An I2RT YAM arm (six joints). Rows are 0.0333 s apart.
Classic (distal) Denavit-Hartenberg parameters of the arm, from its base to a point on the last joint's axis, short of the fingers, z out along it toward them. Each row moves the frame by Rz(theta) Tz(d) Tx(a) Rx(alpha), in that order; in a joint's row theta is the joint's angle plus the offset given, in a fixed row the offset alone. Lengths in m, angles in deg.
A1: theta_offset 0; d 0.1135; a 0.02; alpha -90
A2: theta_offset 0; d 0; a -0.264; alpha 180
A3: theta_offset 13.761; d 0; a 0.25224; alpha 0
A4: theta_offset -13.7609; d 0; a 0.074; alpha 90
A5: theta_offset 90; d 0; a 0; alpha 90
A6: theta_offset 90; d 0.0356; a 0; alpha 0
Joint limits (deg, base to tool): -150..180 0..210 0..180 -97..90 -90..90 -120..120
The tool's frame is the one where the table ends.
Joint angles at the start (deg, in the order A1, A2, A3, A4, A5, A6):
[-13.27 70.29 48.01 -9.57 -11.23 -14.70]
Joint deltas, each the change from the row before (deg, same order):
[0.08 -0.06 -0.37 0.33 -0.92 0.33]
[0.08 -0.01 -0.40 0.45 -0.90 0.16]
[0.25 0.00 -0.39 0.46 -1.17 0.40]
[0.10 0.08 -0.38 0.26 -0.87 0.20]
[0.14 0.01 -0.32 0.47 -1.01 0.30]
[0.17 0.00 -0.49 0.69 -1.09 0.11]
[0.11 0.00 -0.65 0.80 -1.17 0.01]
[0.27 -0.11 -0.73 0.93 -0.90 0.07]
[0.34 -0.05 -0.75 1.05 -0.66 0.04]
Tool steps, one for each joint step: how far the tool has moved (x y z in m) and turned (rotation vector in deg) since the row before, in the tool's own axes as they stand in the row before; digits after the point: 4 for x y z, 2 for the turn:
[0.0012 0.0012 0.0004 -0.95 -0.26 0.28]
[0.0013 0.0011 0.0007 -0.93 -0.29 0.11]
[0.0010 0.0021 0.0009 -1.33 -0.37 0.26]
[0.0017 0.0012 0.0011 -0.98 -0.03 0.20]
[0.0008 0.0013 0.0007 -1.07 -0.37 0.19]
[0.0013 0.0016 0.0009 -1.16 -0.44 -0.03]
[0.0021 0.0015 0.0011 -1.20 -0.41 -0.09]
[0.0020 0.0021 0.0009 -1.04 -0.50 -0.16]
[0.0020 0.0022 0.0012 -0.87 -0.48 -0.24]

